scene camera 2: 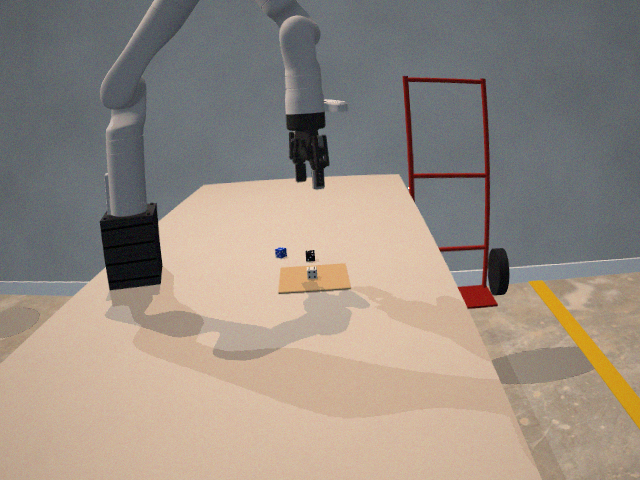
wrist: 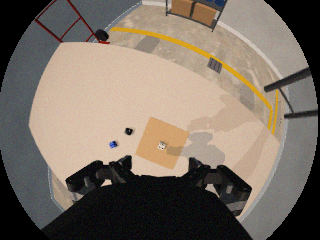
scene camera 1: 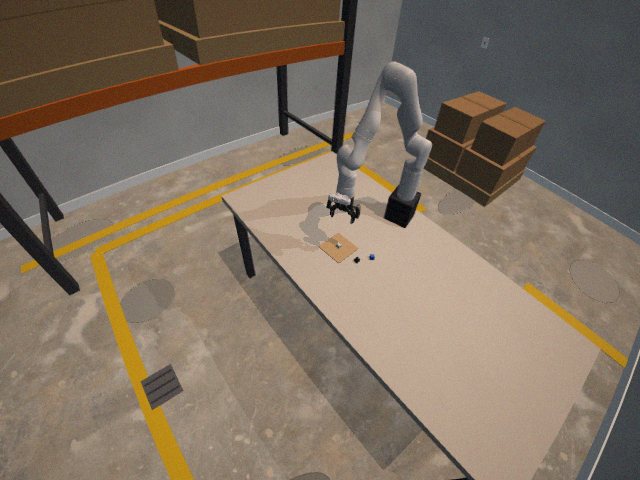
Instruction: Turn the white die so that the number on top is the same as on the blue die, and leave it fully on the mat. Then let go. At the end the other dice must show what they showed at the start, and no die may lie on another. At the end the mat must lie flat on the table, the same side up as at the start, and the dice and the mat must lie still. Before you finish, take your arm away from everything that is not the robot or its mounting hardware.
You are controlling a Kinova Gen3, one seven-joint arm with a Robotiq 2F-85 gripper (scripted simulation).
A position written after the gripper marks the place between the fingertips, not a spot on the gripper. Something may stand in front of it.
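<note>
The gripper (scene camera 2: 309,185), visible also in the wrist view (wrist: 160,163). A tan mat (scene camera 2: 331,277), visible also in the wrist view (wrist: 156,130).
</note>
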